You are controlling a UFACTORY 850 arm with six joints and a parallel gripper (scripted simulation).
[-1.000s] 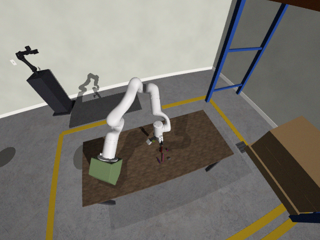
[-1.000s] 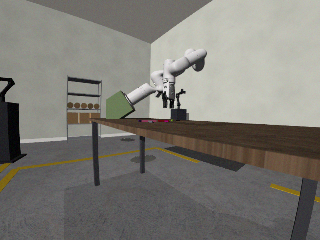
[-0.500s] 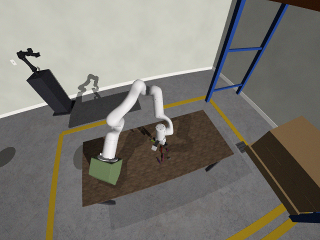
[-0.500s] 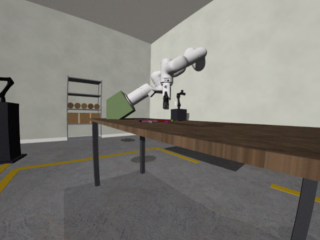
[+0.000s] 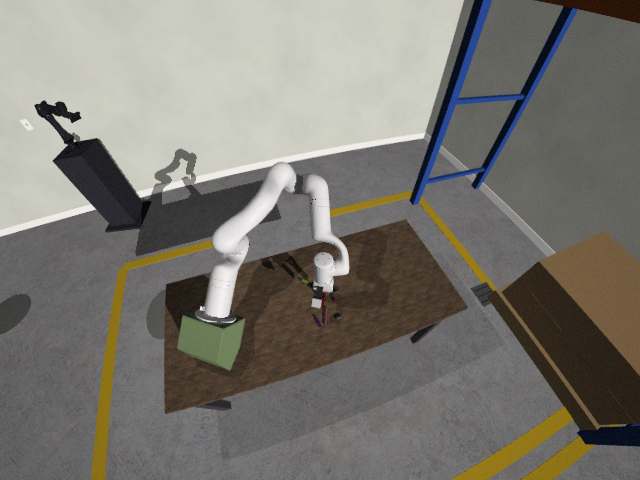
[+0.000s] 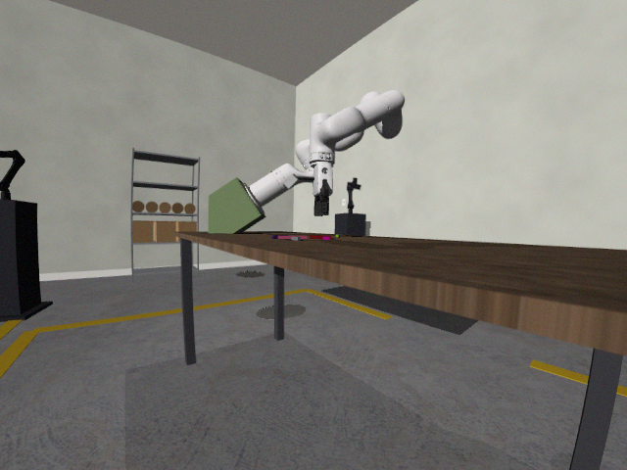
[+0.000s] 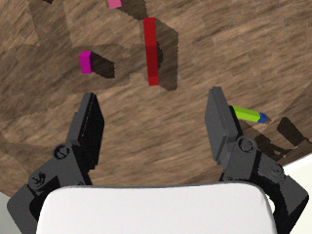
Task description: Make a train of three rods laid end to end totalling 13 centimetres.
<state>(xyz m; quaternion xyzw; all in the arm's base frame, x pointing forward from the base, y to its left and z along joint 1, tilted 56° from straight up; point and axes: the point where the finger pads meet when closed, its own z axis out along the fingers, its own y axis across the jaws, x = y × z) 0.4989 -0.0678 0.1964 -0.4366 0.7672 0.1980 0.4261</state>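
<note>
My gripper is now 8 cm above the red rod. The rest, counted from my hand: magenta rod (8 cm below, 6 cm ahead, 2 cm to the right); pink rod (10 cm to the right, 8 cm below); purple rod (12 cm to the right, 8 cm below, 4 cm behind).
</note>
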